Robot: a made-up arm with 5 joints.
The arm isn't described. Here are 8 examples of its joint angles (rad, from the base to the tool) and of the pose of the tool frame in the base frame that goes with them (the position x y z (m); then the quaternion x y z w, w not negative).
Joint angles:
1: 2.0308 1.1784 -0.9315 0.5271 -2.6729
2: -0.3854 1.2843 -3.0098 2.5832 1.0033
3: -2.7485 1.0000 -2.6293 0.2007 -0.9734
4: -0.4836 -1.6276 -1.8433 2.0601 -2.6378
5: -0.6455 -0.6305 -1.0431 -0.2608 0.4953
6: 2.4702 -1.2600 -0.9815 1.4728 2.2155
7: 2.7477 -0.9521 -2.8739 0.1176 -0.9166
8: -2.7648 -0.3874 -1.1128 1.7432 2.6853
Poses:
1: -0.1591 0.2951 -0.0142 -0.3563 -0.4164 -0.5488 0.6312
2: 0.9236 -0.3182 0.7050 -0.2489 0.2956 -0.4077 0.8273
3: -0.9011 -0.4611 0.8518 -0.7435 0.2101 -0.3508 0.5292
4: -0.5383 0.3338 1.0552 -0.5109 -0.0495 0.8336 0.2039
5: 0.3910 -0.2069 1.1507 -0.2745 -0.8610 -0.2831 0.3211
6: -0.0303 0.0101 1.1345 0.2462 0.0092 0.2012 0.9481
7: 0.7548 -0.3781 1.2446 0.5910 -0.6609 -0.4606 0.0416
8: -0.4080 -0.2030 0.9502 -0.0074 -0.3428 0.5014 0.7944
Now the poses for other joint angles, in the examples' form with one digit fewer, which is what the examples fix.
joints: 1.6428 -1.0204 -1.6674 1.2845 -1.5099
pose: -0.022 -0.124 1.361 -0.118 0.687 -0.675 0.242
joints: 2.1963 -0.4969 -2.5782 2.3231 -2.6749
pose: 0.103 -0.168 1.455 -0.054 0.229 -0.476 0.847
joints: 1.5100 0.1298 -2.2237 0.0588 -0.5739
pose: -0.002 0.611 1.379 0.343 -0.877 0.330 0.062
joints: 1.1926 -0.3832 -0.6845 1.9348 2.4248
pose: 0.161 0.397 0.711 -0.579 -0.157 -0.326 0.731
